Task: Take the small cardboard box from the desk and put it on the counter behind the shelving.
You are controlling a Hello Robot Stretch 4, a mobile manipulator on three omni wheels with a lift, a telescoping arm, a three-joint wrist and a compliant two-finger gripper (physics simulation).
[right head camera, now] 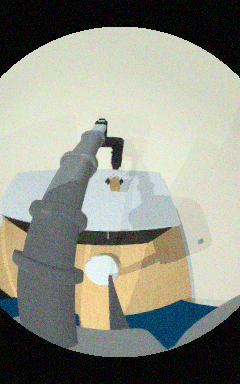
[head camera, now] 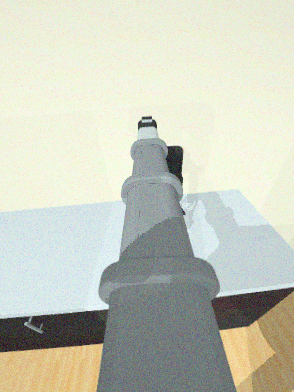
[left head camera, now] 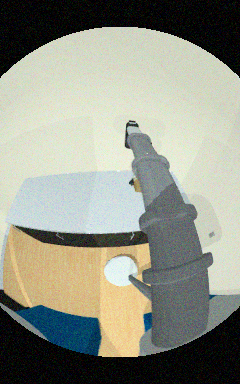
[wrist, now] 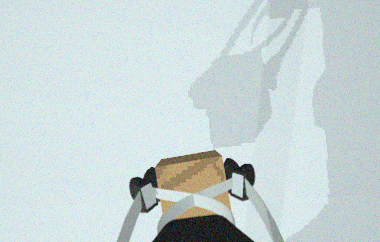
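The small cardboard box is a tan block held between the two dark fingertips. My gripper is shut on it, with the fingertips pressed against its left and right sides. In the wrist view the box hangs above the pale counter top, and the shadow of gripper and box lies ahead on that surface. In the left head view part of the box shows beside the arm. The counter has a white top and a dark front. In the head view the arm hides the box.
The extended arm reaches across the counter toward the pale wall behind. A handle sticks out of the dark front. Wooden floor, a round white object and blue areas lie in front.
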